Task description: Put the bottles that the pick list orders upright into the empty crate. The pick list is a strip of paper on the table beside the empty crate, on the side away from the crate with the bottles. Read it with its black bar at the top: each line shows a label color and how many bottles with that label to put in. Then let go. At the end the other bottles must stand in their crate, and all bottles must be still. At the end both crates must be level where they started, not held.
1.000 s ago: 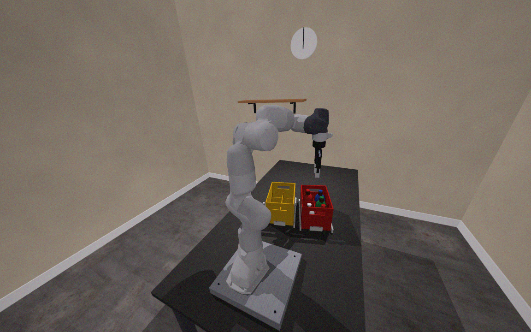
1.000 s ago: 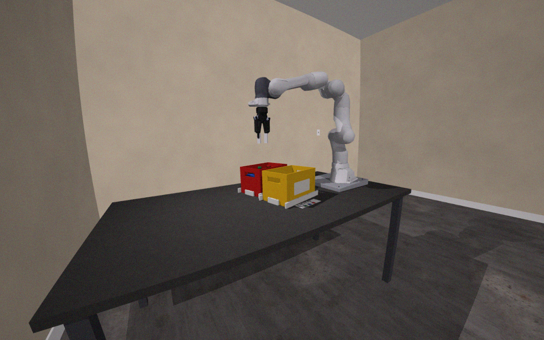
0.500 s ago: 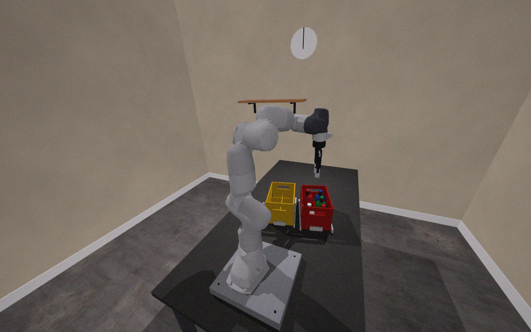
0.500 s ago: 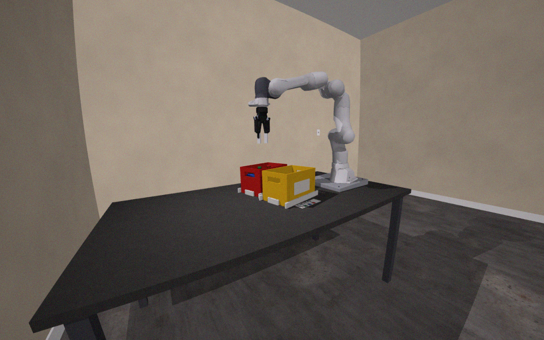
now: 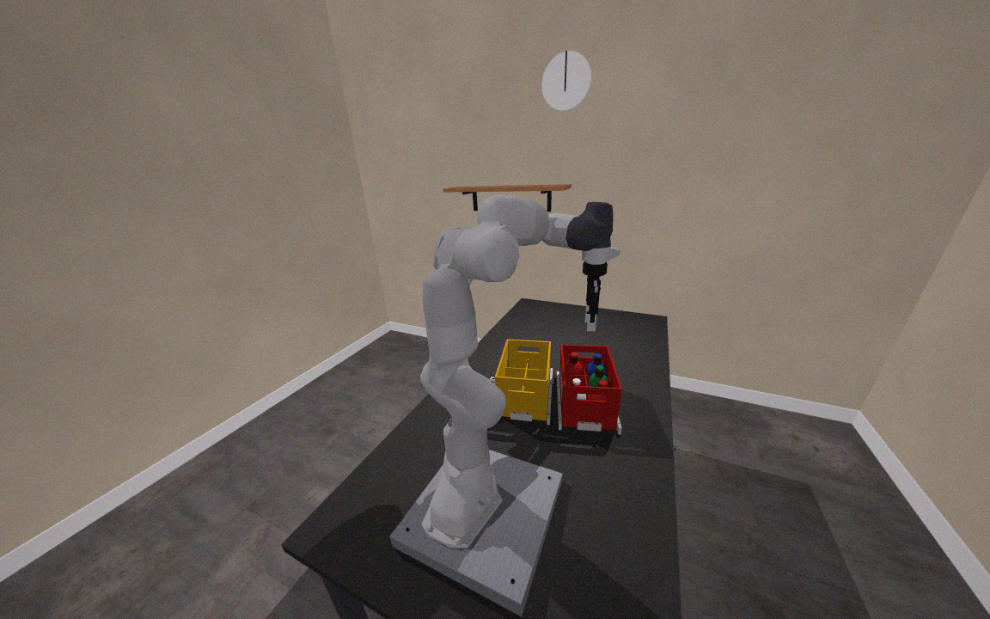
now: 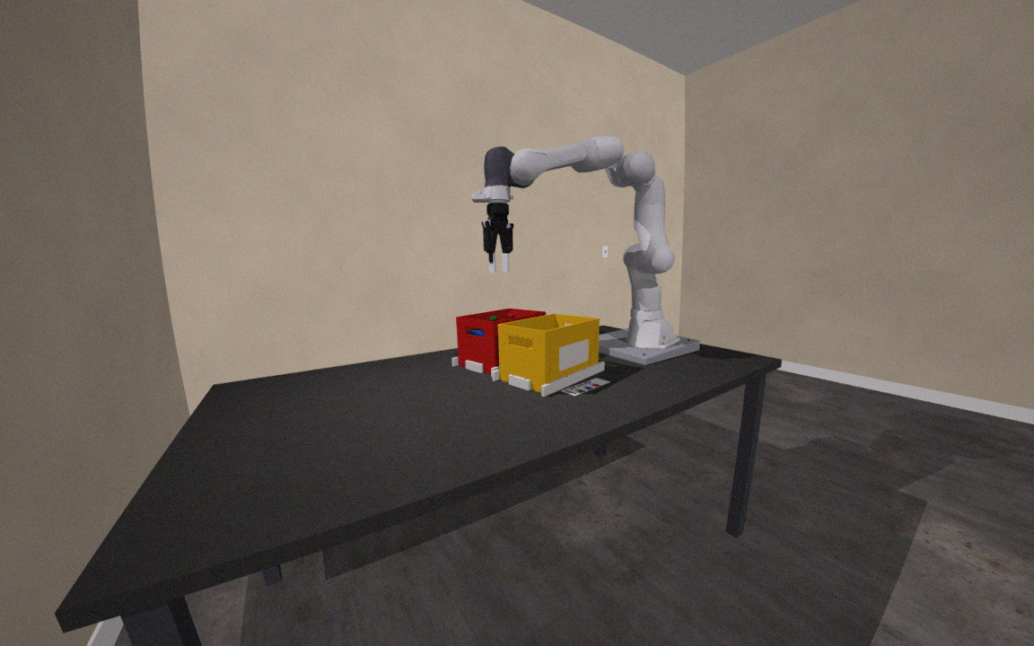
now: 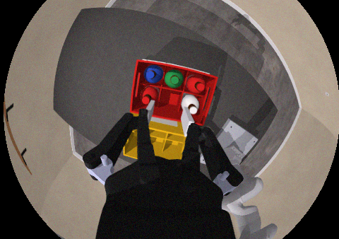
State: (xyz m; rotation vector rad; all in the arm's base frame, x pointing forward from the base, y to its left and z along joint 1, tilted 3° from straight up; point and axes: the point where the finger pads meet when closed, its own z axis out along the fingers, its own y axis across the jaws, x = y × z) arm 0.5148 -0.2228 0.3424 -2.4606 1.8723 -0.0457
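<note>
Now: hand 27 cm above the green-labelled bottle and 5 cm to the left of it. Round my hand: white-capped bottle: 27 cm below, 10 cm behind, 2 cm to the left; then red crate: 27 cm below, 1 cm to the right, 1 cm behind; then blue-labelled bottle: 27 cm below, 8 cm ahead, 3 cm to the right.
</note>
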